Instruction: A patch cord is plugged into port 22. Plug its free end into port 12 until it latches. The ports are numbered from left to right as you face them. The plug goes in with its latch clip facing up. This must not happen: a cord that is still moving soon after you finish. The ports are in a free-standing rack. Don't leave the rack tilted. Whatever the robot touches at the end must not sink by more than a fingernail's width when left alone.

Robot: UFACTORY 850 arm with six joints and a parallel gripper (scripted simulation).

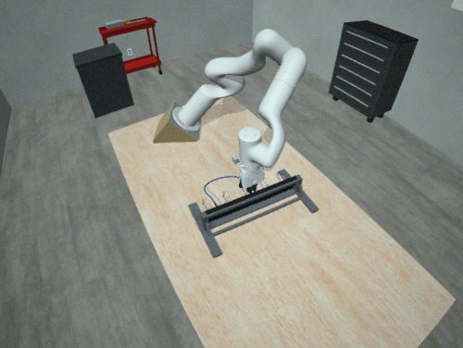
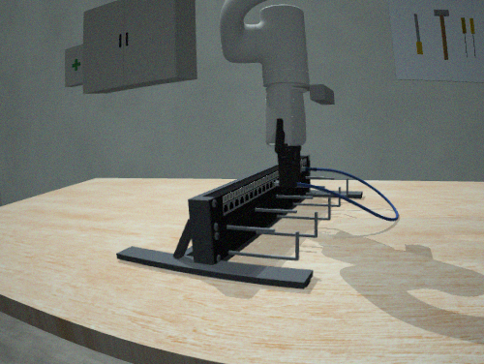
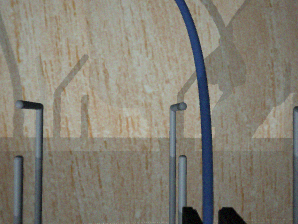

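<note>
The plug is 20 mm ahead of my hand and 10 mm below it.
</note>
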